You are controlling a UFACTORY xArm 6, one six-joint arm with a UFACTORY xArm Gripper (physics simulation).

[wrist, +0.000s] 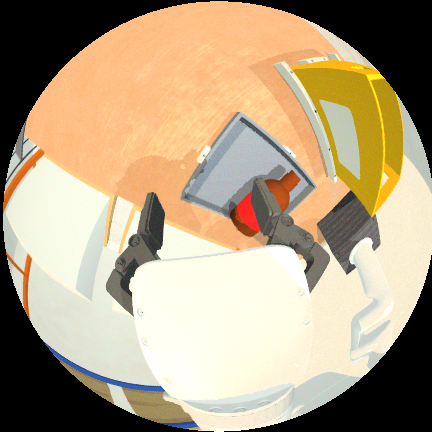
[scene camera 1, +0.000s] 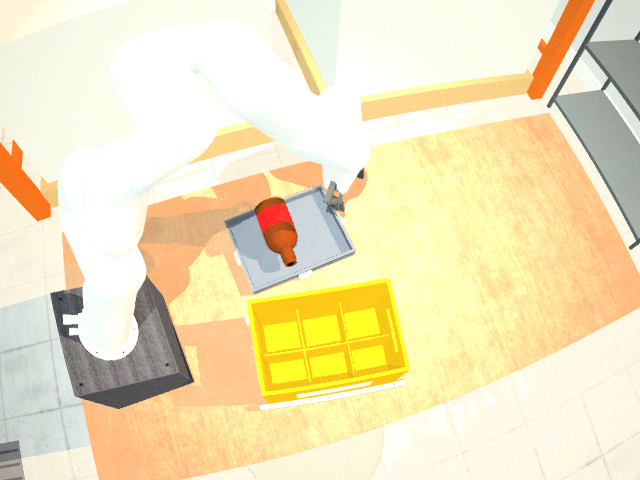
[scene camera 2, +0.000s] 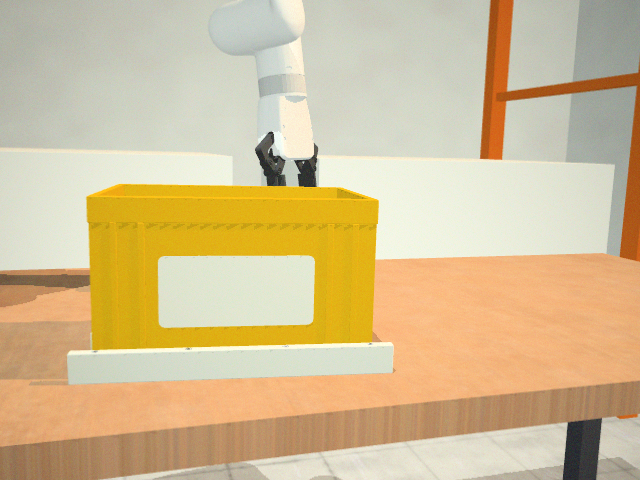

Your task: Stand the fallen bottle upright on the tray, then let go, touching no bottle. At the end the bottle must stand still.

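Places are measured from the arm's base along level axes (x ahead, y left, z up), in millimetres.
Where they show: gripper, fingertip midpoint: (wrist: 205,194) (scene camera 1: 347,192); arm's base, origin of the base link: (wrist: 360,250) (scene camera 1: 108,330).
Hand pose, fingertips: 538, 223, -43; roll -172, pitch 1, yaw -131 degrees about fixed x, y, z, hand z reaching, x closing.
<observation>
Each offset is from my fingertips to the top centre of the thing, as dx, dy, dz. "*": to the spot under its first point.
The brown bottle with a red label @(-155, -20, -63) (scene camera 1: 279,227) (wrist: 280,195) lies on its side in the grey tray @(* -60, -17, -137) (scene camera 1: 320,232) (wrist: 230,160). In scene camera 1 its base is at the tray's back edge and its neck points toward the crate. In scene camera 2 the bottle and tray do not show; the crate stands in front. My gripper (scene camera 1: 348,191) (scene camera 2: 291,181) (wrist: 205,194) is open with nothing between its fingers. It is above the level of the crate's rim, near the tray's back right corner in scene camera 1. In the wrist view one finger covers part of the bottle.
A yellow crate @(-116, -305, +33) (scene camera 1: 329,392) (scene camera 2: 232,211) (wrist: 345,135) with several compartments stands in front of the tray, with a white strip @(* -125, -401, -112) (scene camera 1: 330,395) (scene camera 2: 232,363) along its front. The dark robot base block (scene camera 1: 155,382) (wrist: 345,225) is at the left. A grey shelf unit (scene camera 1: 594,155) stands at the right.
</observation>
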